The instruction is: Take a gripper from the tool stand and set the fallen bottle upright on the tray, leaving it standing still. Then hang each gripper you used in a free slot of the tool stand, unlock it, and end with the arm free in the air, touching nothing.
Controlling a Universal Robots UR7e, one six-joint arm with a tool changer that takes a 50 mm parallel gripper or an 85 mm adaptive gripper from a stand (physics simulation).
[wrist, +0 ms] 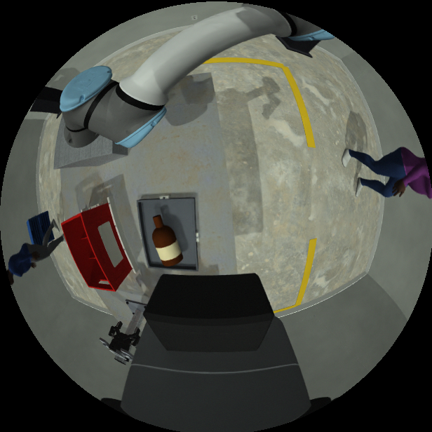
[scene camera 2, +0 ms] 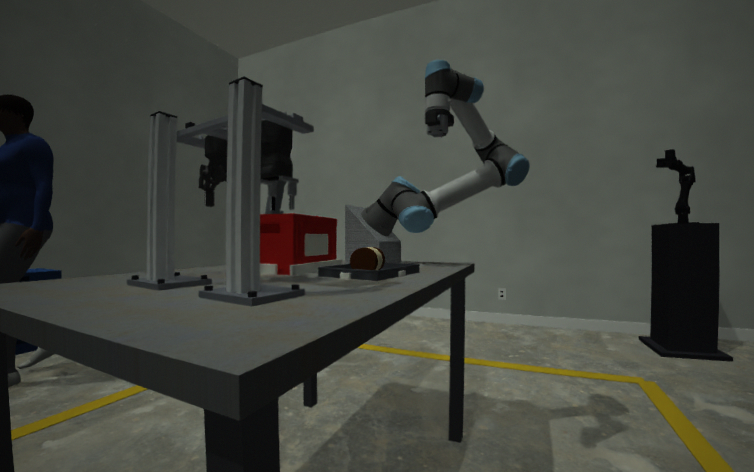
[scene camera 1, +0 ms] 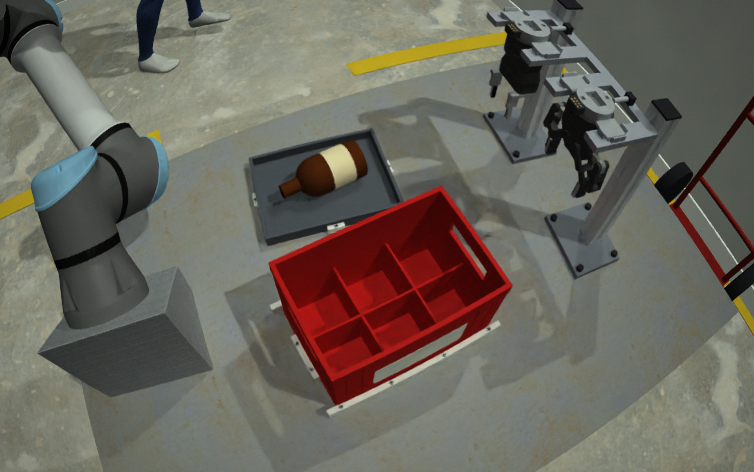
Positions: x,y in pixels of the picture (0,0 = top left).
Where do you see a tool stand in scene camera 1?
581,231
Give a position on a brown bottle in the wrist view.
164,239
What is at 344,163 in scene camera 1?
A brown bottle.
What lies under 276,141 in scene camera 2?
A black gripper.
